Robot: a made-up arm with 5 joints. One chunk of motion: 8 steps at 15 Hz.
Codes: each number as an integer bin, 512 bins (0 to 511) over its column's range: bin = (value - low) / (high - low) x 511, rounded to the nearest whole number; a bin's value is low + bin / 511 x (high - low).
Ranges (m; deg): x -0.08..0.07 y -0.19..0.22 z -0.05..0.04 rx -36..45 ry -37..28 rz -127..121
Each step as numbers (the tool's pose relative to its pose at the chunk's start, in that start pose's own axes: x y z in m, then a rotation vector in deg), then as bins.
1 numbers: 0.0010 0.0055 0.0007 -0.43 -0.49 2.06
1 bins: 276 244 288 224 287 266
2 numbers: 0.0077 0.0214 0.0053 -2.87 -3.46 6.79
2 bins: 299 263 314 209 264 276
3 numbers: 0.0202 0.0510 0.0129 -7.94 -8.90 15.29
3 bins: 341 300 357 177 221 293
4 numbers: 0.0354 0.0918 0.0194 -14.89 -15.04 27.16
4 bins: 393 351 394 133 173 318
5 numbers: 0.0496 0.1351 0.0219 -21.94 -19.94 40.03
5 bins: 442 405 408 89 134 344
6 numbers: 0.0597 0.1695 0.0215 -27.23 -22.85 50.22
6 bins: 476 448 406 55 111 365
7 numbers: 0.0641 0.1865 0.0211 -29.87 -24.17 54.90
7 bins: 491 469 404 39 101 375
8 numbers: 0.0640 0.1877 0.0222 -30.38 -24.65 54.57
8 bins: 491 471 410 35 97 374
